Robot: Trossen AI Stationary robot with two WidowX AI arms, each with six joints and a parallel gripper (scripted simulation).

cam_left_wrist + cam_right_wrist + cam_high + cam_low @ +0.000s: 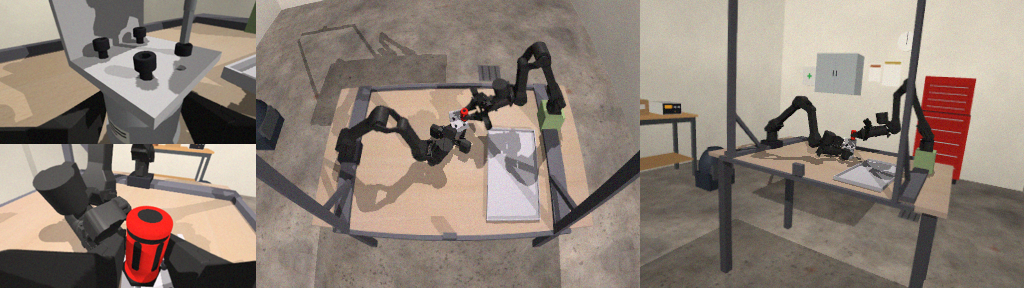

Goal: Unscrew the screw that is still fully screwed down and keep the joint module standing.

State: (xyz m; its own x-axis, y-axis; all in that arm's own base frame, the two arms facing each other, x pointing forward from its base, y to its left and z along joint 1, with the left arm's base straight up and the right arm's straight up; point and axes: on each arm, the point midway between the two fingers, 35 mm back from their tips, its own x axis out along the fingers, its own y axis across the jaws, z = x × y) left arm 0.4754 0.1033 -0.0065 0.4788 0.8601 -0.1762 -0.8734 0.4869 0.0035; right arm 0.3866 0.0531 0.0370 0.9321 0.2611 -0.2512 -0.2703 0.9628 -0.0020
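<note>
The red screwdriver is 20 mm to the left of my right hand and 20 mm below it. From my right hand the other things lie so: shallow grey tray 230 mm behind, 150 mm to the right, 140 mm below; joint module 10 mm ahead, 40 mm to the left, 120 mm below; l-shaped bracket 10 mm ahead, 40 mm to the left, 80 mm below.
The joint module is 20 mm to the right of my left hand, 20 mm ahead of it and 10 mm below it. Round my left hand: red screwdriver 90 mm above, 40 mm to the right, 10 mm ahead; dark frame rail 280 mm ahead, 30 mm to the right, 30 mm below; l-shaped bracket 40 mm above, 20 mm to the right, 20 mm ahead.
</note>
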